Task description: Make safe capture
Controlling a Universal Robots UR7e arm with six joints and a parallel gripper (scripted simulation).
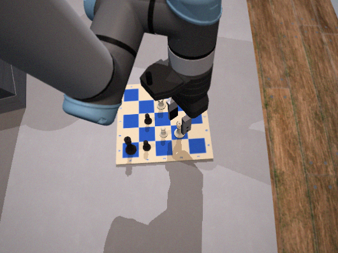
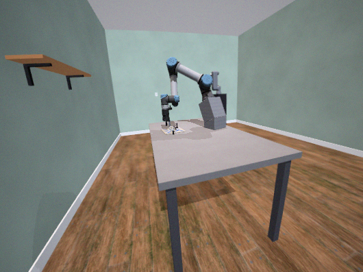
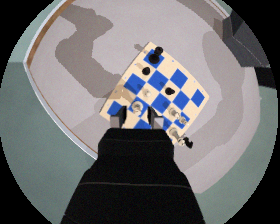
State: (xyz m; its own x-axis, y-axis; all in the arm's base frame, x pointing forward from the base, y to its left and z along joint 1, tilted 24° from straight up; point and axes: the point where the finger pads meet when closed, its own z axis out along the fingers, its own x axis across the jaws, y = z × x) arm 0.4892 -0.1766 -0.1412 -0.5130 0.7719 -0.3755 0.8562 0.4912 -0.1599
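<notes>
My hand is 40 mm above the rook. From my hand the other things lie so: chessboard: 70 mm below, 40 mm to the left, 40 mm behind; then black queen: 120 mm behind, 30 mm to the right, 30 mm below; then white king: 120 mm to the left, 30 mm below, 10 mm ahead.
</notes>
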